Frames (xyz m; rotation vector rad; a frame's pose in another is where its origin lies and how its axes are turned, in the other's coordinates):
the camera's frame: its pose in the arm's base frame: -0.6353 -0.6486 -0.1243 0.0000 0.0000 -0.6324
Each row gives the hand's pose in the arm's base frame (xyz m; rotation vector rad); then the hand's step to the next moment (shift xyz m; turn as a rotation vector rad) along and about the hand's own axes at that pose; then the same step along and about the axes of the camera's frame.
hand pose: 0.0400 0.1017 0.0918 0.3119 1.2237 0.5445
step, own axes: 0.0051 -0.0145 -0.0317 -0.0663 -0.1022 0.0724
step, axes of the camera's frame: -0.0139 -0.0241 -0.0216 0.1304 -0.0496 0.0245
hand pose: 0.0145 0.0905 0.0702 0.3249 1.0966 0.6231
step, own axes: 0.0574 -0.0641 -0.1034 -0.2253 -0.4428 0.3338
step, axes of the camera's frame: -0.0325 -0.0496 -0.1208 0.5721 -0.1613 0.0702
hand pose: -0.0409 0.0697 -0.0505 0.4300 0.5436 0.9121
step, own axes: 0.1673 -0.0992 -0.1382 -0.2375 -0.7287 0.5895
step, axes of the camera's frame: -0.0112 0.1175 -0.2074 0.9519 -0.1267 0.1128
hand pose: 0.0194 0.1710 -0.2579 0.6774 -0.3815 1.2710
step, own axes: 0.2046 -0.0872 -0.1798 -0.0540 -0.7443 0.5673
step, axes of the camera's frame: -0.0548 0.2789 -0.0316 0.9143 0.0302 0.2044
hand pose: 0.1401 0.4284 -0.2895 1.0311 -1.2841 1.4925
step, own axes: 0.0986 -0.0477 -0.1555 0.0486 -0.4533 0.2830
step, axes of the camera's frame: -0.0880 0.1436 0.0884 0.4960 0.0611 0.1954
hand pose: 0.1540 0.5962 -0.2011 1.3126 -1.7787 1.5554
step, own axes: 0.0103 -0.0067 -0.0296 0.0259 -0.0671 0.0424
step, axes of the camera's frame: -0.0195 0.0157 0.0199 0.0710 -0.0018 0.0440
